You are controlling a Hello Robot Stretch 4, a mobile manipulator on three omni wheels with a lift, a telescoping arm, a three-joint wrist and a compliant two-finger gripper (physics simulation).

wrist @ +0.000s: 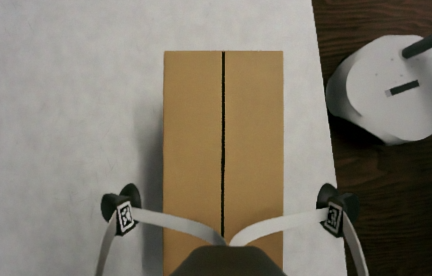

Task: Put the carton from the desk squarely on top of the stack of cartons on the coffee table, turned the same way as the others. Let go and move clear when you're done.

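Frame: origin at the robot's base, x right, y down, z ahead, level; centimetres.
Seen in the pictures: hand, its tool point: (227, 203).
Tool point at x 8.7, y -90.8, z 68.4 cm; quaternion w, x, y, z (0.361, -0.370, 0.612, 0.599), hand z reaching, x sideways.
Note:
A point is followed by its place in that frame.
A tan carton (223, 130) {x 14.5, y -87.3, z 65.7 cm} with a dark seam down its middle lies below my gripper, on a white surface (75, 100) {x 31.5, y -69.3, z 85.1 cm}. The seam runs up and down the view. The carton's near end is hidden behind the gripper body. My gripper (230, 205) {x 8.7, y -90.8, z 68.4 cm} is open, with one fingertip to the left of the carton and one to the right, both apart from its sides. The fingers appear to be above the carton's top; their exact height over it I cannot tell. The stack of cartons does not show in this view.
The white surface ends at a slanting edge on the right, close to the right fingertip. Beyond it is a dark wood floor (385, 200) {x -43.5, y 2.7, z 15.3 cm}. A white rounded robot base (375, 110) {x -2.8, y -18.7, z 12.6 cm} with a dark post stands on the floor at the upper right.

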